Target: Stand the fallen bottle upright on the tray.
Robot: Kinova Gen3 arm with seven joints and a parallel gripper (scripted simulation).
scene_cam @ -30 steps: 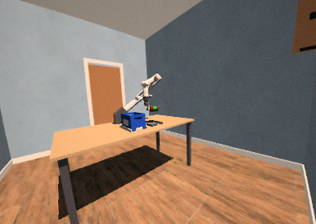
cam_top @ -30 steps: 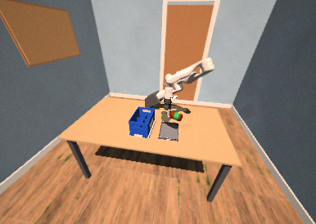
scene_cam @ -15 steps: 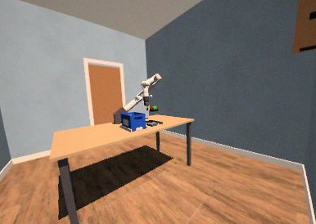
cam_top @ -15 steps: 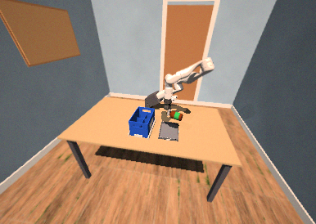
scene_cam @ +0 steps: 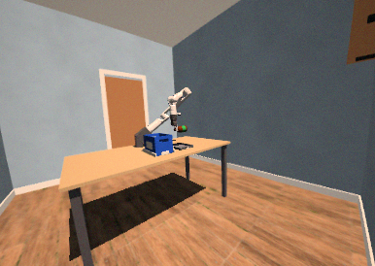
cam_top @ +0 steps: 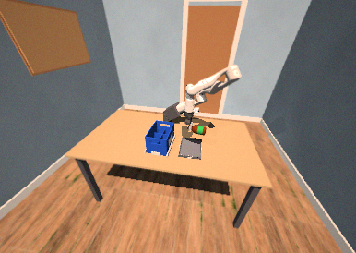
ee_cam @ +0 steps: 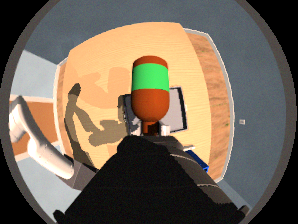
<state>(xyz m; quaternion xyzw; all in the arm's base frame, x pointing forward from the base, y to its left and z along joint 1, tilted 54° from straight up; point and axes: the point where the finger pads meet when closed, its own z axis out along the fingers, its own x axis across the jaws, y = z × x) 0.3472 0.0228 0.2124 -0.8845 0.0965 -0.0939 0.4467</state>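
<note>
Right now my hand is 5 cm to the right of the bottle and 1 cm above it. Round my hand: blue crate 26 cm to the right, 12 cm below, 5 cm ahead; tray 19 cm below, 3 cm ahead, 2 cm to the left.
</note>
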